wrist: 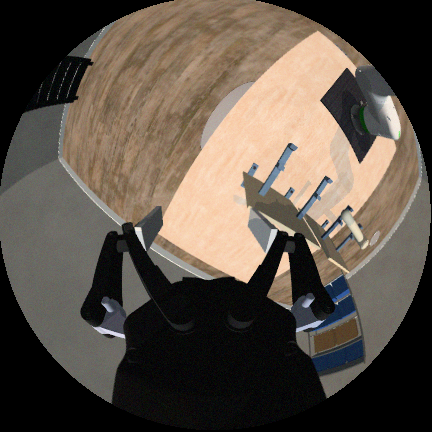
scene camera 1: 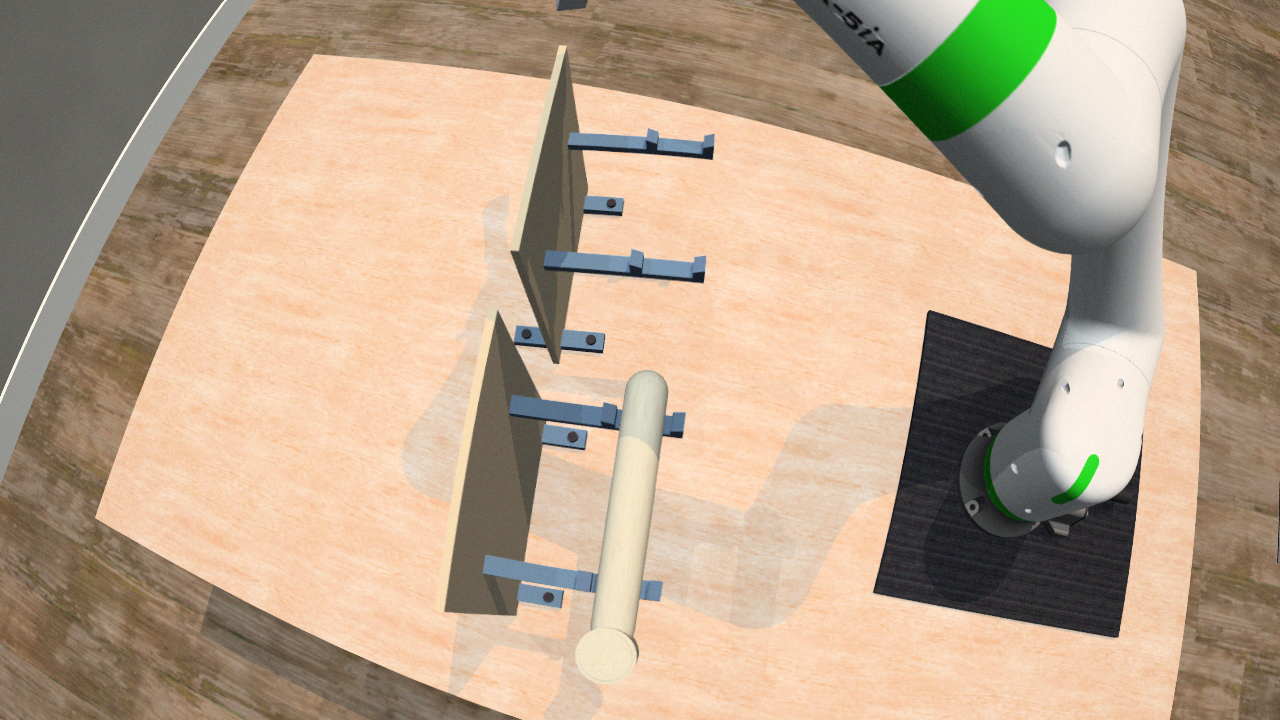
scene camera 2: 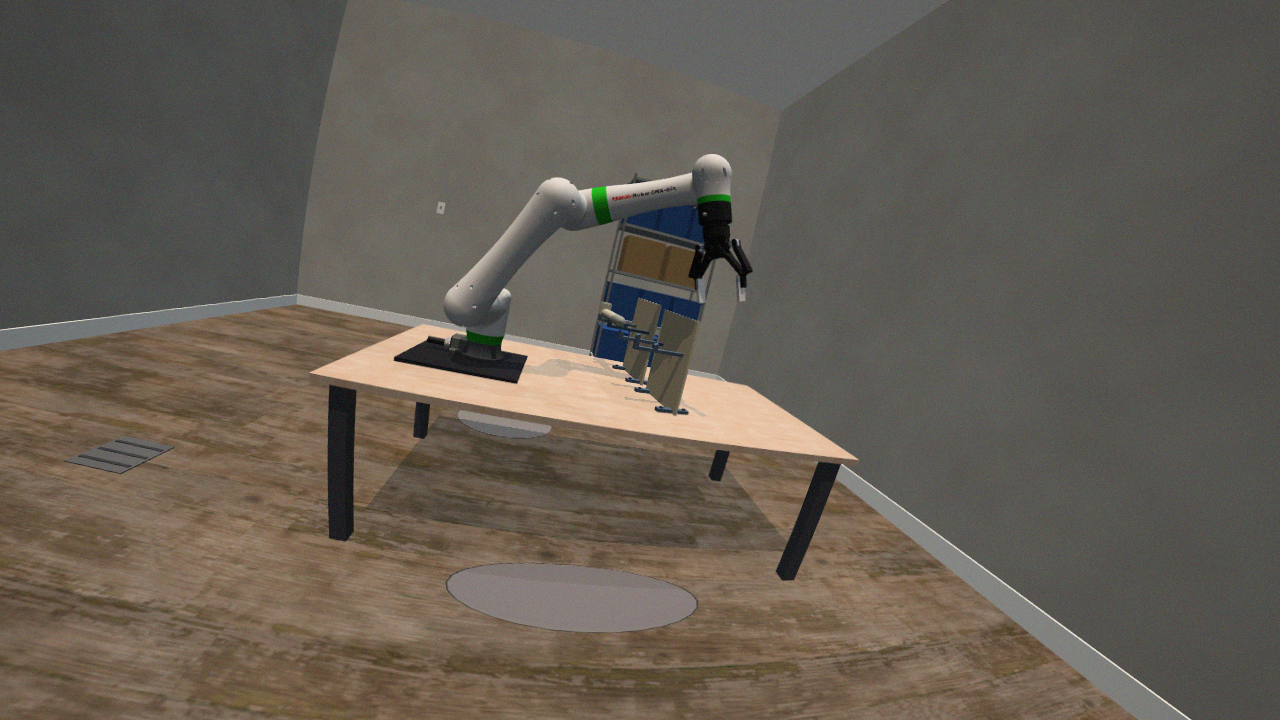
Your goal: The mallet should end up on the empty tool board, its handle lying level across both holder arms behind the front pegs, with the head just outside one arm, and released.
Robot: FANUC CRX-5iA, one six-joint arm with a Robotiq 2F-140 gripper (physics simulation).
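Frame: origin at the arm's base, x ahead, y down, z left, level; millimetres.
Seen in the pictures: gripper, fingertip midpoint: (wrist: 205,216) (scene camera 2: 720,302); arm's base, link origin: (wrist: 357,119) (scene camera 1: 1005,481) (scene camera 2: 481,357).
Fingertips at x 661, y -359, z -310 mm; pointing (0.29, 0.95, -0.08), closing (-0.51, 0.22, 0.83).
Observation:
Pixels of each thing's middle, then the offset from my fingertips to it. Level surfaces: height alone.
- cream mallet, body centre: (scene camera 1: 627,526) (scene camera 2: 611,316) (wrist: 354,228) dy +150, dx -226, dz +500 mm
- second tool board, body centre: (scene camera 1: 557,500) (scene camera 2: 627,336) (wrist: 333,229) dy +214, dx -150, dz +489 mm
- empty tool board, body centre: (scene camera 1: 606,216) (scene camera 2: 654,357) (wrist: 287,188) dy +219, dx -101, dz +180 mm
- wooden table, surface height: dy +368 mm
The cream mallet (scene camera 1: 629,510) (scene camera 2: 613,317) (wrist: 354,228) lies across both blue arms of the second tool board (scene camera 1: 492,501) (wrist: 327,245), between their middle and front pegs. Its round end sits just outside the lower arm in scene camera 1. The empty tool board (scene camera 1: 553,179) (scene camera 2: 673,367) (wrist: 280,205) stands beside it, with an upper holder arm (scene camera 1: 617,142) and a lower holder arm (scene camera 1: 590,262). My gripper (scene camera 2: 721,295) (wrist: 205,216) is open and empty, fingers pointing down, higher than the empty board and apart from both boards. In scene camera 1 part of a finger shows at the top edge.
Both boards stand upright on blue feet on the wooden table (scene camera 1: 268,268) (scene camera 2: 572,394). The arm's base stands on a black mat (scene camera 1: 904,537) (scene camera 2: 420,358) (wrist: 345,100). My forearm hangs over the right of scene camera 1. A shelf rack with blue and brown boxes stands behind the table.

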